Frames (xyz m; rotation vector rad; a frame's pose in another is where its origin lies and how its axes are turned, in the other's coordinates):
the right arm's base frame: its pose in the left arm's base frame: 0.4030 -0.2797 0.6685 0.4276 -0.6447 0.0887
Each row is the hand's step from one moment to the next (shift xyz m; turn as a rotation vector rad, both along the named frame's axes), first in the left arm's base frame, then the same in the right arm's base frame.
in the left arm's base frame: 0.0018 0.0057 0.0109 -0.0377 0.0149 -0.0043
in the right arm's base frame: 0.0077 0.0087 0.0044 -0.0335 0.0200 0.0120
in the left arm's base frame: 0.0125 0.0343 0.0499 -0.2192 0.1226 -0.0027
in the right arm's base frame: 0.0382 0.0464 0.0145 -0.1830 0.1568 0.0710
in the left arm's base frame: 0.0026 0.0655 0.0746 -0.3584 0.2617 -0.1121
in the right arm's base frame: 0.0435 0.0858 0.0249 -0.3668 0.2734 0.0137
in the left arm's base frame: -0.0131 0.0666 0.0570 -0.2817 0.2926 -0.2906
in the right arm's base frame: 0.0203 0.0838 0.0207 -0.4141 0.2213 -0.1700
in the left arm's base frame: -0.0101 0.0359 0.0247 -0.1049 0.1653 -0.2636
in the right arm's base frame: 0.0049 0.0436 0.0085 -0.2503 0.0780 -0.1978
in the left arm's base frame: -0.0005 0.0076 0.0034 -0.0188 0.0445 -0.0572
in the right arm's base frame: 0.0013 0.0082 -0.0004 -0.0516 0.0239 -0.0487
